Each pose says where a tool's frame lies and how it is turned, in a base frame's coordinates. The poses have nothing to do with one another.
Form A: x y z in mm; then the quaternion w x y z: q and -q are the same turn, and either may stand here.
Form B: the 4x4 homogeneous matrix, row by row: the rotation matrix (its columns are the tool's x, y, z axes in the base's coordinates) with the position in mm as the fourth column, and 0 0 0 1 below. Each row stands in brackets. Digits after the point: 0 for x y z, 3 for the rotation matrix.
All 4 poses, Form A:
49, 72, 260, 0.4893, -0.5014, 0.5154, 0.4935
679, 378, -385, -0.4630, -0.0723, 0.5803, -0.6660
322, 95, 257, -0.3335, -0.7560, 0.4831, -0.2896
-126, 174, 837, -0.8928, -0.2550, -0.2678, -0.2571
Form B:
[[-0.018, -1.000, 0.009, 49], [-0.034, 0.010, 0.999, 72], [-0.999, 0.018, -0.034, 260], [0, 0, 0, 1]]
[[-0.561, -0.701, -0.441, 679], [0.533, 0.102, -0.840, 378], [0.634, -0.706, 0.316, -385], [0, 0, 0, 1]]
[[0.366, -0.924, 0.116, 322], [-0.537, -0.311, -0.784, 95], [0.760, 0.224, -0.610, 257], [0, 0, 0, 1]]
[[0.724, -0.323, 0.609, -126], [0.596, 0.738, -0.318, 174], [-0.347, 0.593, 0.726, 837], [0, 0, 0, 1]]

